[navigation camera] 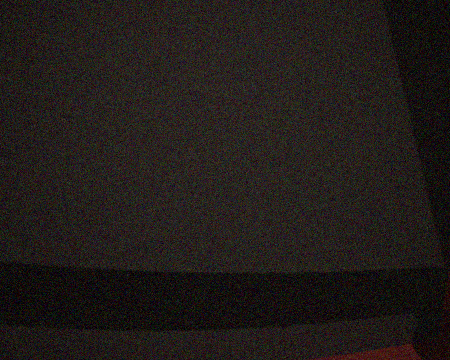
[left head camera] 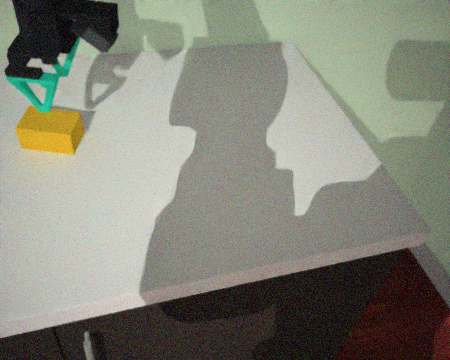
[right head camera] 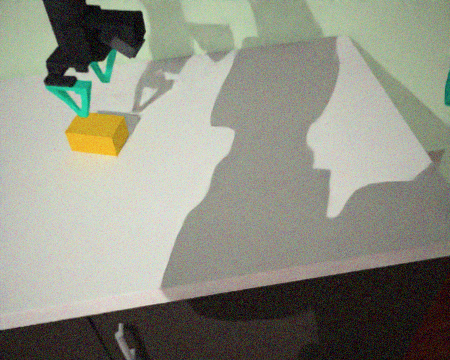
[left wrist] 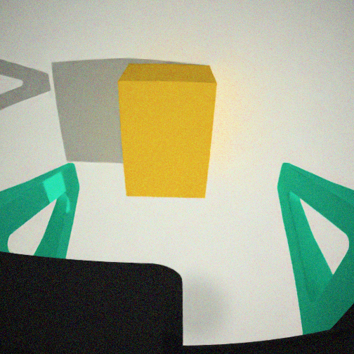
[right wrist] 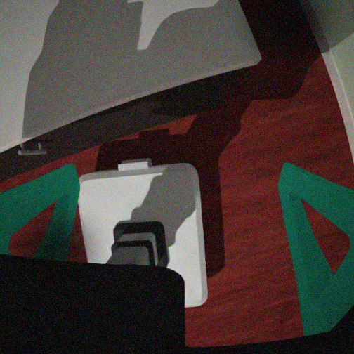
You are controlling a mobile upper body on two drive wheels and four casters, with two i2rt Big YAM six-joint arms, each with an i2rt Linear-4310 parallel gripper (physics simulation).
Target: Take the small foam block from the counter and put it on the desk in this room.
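Places are measured from the left arm's base along level axes (x ahead, y left, z up), in centimetres.
Pixels of known places: left gripper, fingertip midpoint: (left head camera: 54, 93) (right head camera: 95, 98).
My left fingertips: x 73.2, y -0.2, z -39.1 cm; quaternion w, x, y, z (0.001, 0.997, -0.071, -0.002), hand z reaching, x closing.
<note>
Behind a point stands the place of what it marks.
The yellow foam block (left head camera: 50, 130) @[x 71.6, y 1.2, z -45.5 cm] (right head camera: 97, 134) @[x 71.4, y 0.7, z -45.5 cm] (left wrist: 167, 135) lies on the white counter (left head camera: 90, 225) @[x 55.1, y -6.4, z -50.0 cm] (right head camera: 90, 225) @[x 54.6, y -1.2, z -50.0 cm] (left wrist: 280, 75) (right wrist: 90, 70), at the left of both head views. My left gripper (left head camera: 54, 92) @[x 73.2, y -0.2, z -39.1 cm] (right head camera: 95, 99) @[x 73.2, y -0.2, z -39.1 cm] (left wrist: 177, 174) is open and empty, above and close to the block. In the left wrist view the block lies between and beyond the two fingertips, with a gap on each side. My right gripper (right wrist: 178, 174) is open and empty, over the robot's base and the red floor. The desk cannot be made out in these views.
The counter's dark front has a metal handle (left head camera: 88, 345) (right head camera: 125, 342) (right wrist: 32, 149). A pale green wall (left head camera: 340, 30) @[x 116.1, y -62.2, z -48.9 cm] (right head camera: 390, 30) @[x 115.5, y -59.5, z -51.2 cm] stands behind the counter. Red floor (right wrist: 270, 150) lies beside it. The white base (right wrist: 192, 280) shows below the right gripper. The navigation view is very dark.
</note>
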